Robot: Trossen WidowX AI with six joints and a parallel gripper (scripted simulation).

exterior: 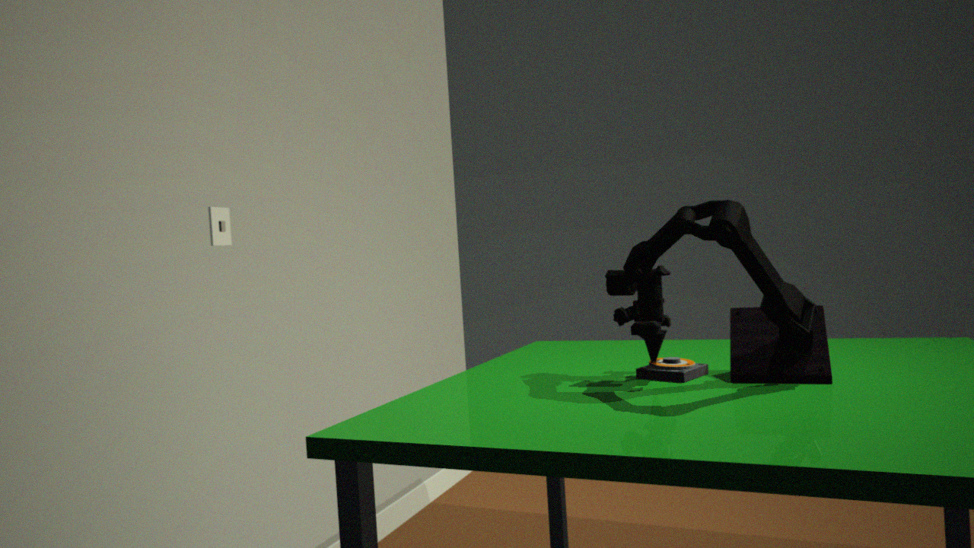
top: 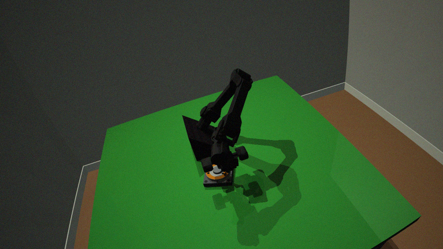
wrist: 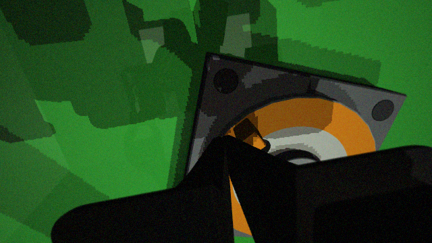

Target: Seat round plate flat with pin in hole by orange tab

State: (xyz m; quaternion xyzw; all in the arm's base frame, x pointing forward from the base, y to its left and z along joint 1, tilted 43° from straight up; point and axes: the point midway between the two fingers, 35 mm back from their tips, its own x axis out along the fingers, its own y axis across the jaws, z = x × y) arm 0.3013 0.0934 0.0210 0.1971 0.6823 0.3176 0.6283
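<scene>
Now: gripper tip 30 mm past the base, 40 mm to the left of it and 20 mm above it.
</scene>
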